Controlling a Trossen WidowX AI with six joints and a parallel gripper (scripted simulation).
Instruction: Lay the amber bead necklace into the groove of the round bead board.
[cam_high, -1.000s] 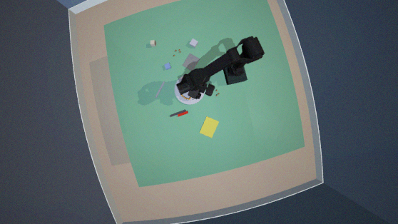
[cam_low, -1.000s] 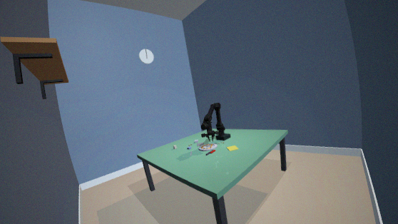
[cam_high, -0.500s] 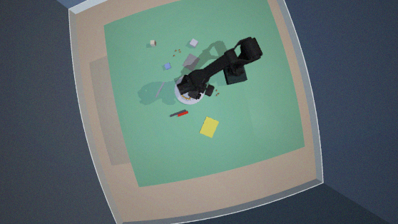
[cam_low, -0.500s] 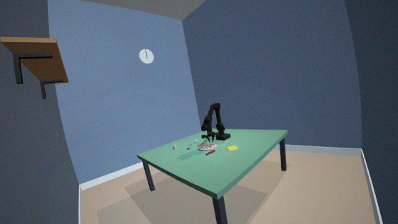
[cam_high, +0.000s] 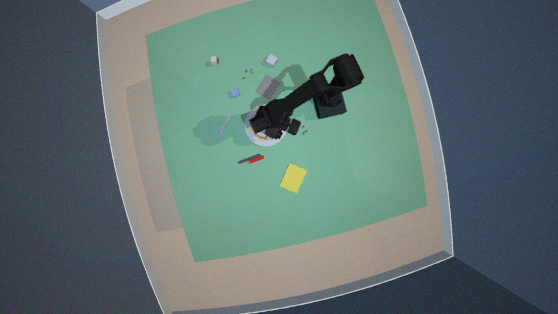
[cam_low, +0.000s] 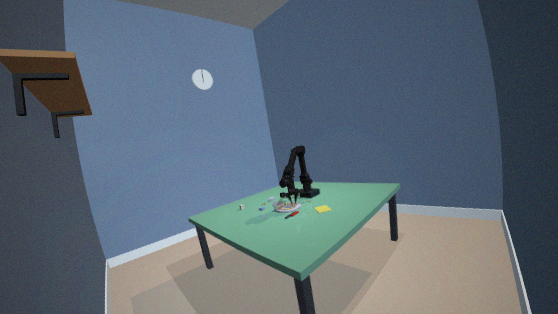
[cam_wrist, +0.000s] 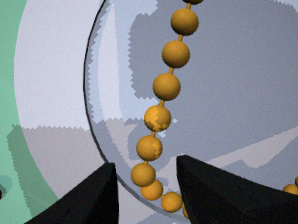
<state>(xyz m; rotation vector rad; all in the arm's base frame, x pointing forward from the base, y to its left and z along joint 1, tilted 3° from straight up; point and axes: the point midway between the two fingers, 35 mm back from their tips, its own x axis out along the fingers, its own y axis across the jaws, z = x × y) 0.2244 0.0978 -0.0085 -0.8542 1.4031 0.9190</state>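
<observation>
Now: the round grey bead board 6 cm ahead of my gripper tip and 1 cm below it. The rest, counted from my gripper tip: blue block (20 cm ahead, 16 cm to the right, 1 cm below); red-handled tool (12 cm ahead, 16 cm to the left, 1 cm below); grey plate (4 cm ahead, 18 cm to the right, 1 cm below).
</observation>
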